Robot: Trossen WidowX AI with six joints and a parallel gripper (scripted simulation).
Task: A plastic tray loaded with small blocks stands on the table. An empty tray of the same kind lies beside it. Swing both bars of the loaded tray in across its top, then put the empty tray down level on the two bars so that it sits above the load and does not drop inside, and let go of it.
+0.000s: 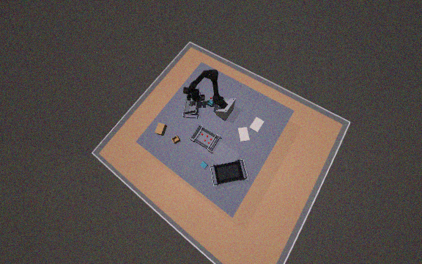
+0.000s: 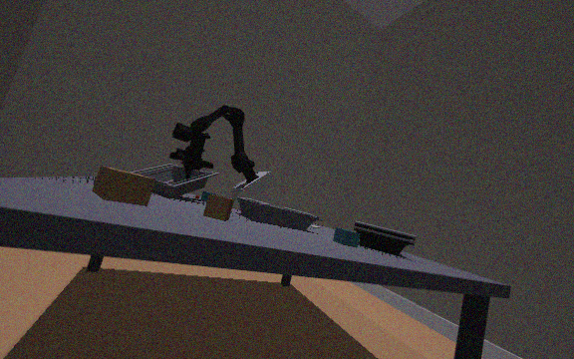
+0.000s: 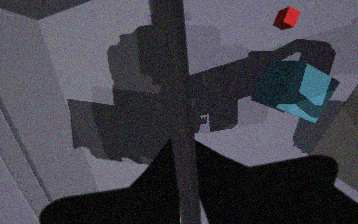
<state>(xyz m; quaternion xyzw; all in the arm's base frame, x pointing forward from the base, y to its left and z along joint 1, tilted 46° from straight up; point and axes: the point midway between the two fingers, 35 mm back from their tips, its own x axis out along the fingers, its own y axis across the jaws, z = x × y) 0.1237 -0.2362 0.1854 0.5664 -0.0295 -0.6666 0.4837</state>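
The grey tray lies 60 mm to the right of my gripper tip and 50 mm ahead of it.
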